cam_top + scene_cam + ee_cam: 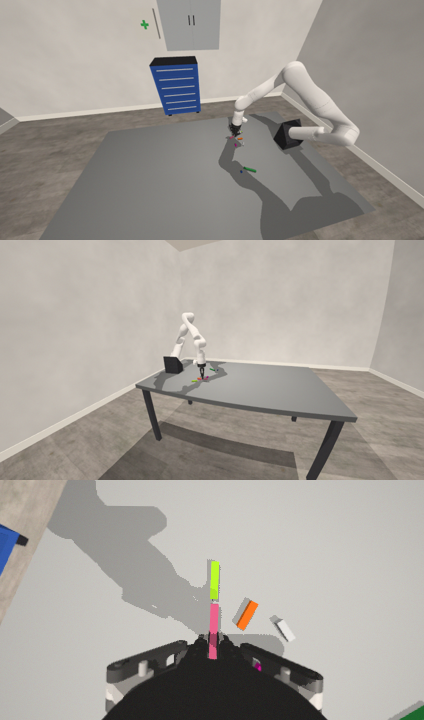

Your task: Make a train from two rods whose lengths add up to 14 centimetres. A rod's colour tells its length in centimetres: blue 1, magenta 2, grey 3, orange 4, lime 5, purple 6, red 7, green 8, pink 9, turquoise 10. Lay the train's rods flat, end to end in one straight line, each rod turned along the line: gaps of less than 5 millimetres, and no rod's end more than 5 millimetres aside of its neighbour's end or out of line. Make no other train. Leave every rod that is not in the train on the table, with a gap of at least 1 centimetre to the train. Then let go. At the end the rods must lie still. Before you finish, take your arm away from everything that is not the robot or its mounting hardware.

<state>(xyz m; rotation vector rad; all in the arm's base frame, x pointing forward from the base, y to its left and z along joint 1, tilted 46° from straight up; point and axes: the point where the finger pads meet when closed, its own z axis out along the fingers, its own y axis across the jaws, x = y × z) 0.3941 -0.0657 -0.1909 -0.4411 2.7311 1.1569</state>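
Now: the pink rod 2 cm below my hand. Also, from my hand: orange rod: 4 cm behind, 3 cm to the left, 3 cm below; then lime rod: 7 cm behind, 3 cm to the right, 3 cm below; then magenta rod: 2 cm ahead, 8 cm to the left, 3 cm below.
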